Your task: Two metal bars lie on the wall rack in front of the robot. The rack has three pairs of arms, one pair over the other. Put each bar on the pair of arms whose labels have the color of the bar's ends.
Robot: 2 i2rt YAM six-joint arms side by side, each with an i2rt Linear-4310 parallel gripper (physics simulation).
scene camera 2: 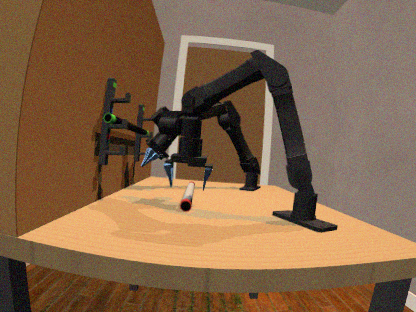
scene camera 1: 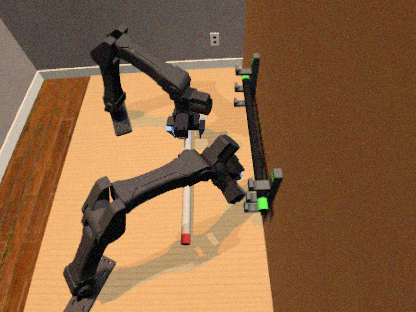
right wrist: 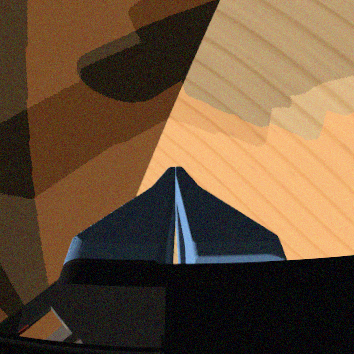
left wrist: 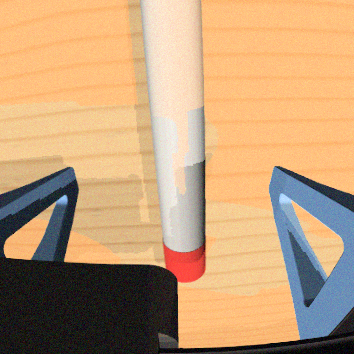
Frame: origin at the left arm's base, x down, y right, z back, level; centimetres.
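Seen in the pictures: left gripper, between the fingertips: (scene camera 2: pixel 187 188) (scene camera 1: pixel 188 137) (left wrist: pixel 173 177); right gripper, between the fingertips: (scene camera 2: pixel 141 166) (scene camera 1: pixel 242 175) (right wrist: pixel 174 177); left arm's base, origin of its link: (scene camera 2: pixel 302 221) (scene camera 1: pixel 120 117); right arm's base, origin of its link: (scene camera 2: pixel 250 188) (scene camera 1: pixel 90 287).
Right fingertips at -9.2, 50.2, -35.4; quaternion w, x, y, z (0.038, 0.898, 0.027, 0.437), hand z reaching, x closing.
Pixels of each thing's top centre, then the offset from my right fingertips to it, as dx, dy, dz. Level surfaces: height alone.
- white bar with red ends, centre of its top: (scene camera 2: pixel 189 188) (scene camera 1: pixel 186 173) +6.2, -10.9, +16.7
- black bar with green ends, centre of its top: (scene camera 1: pixel 253 128) (scene camera 2: pixel 132 123) -15.2, -6.4, -5.5
- wooden table, height of its surface: dx +9.2
A white bar with red ends (scene camera 1: pixel 186 215) (scene camera 2: pixel 188 194) (left wrist: pixel 175 75) lies on the table. A black bar with green ends (scene camera 1: pixel 254 130) (scene camera 2: pixel 131 125) lies across the wall rack (scene camera 1: pixel 276 181) (scene camera 2: pixel 104 152), seemingly on the middle pair of arms. Green labels show near the rack's top. My left gripper (scene camera 1: pixel 186 133) (scene camera 2: pixel 187 186) (left wrist: pixel 173 177) is open and empty above the white bar, near one red end, its fingers on either side of the bar in the left wrist view. My right gripper (scene camera 2: pixel 144 164) (right wrist: pixel 174 177) is shut and empty, near the rack and apart from both bars.
The wooden table (scene camera 1: pixel 145 295) (scene camera 2: pixel 250 250) meets the brown wall (scene camera 1: pixel 340 150) (scene camera 2: pixel 60 150) behind the rack. The right forearm (scene camera 1: pixel 155 180) crosses above the white bar in scene camera 1. Rack arms stick out toward the table.
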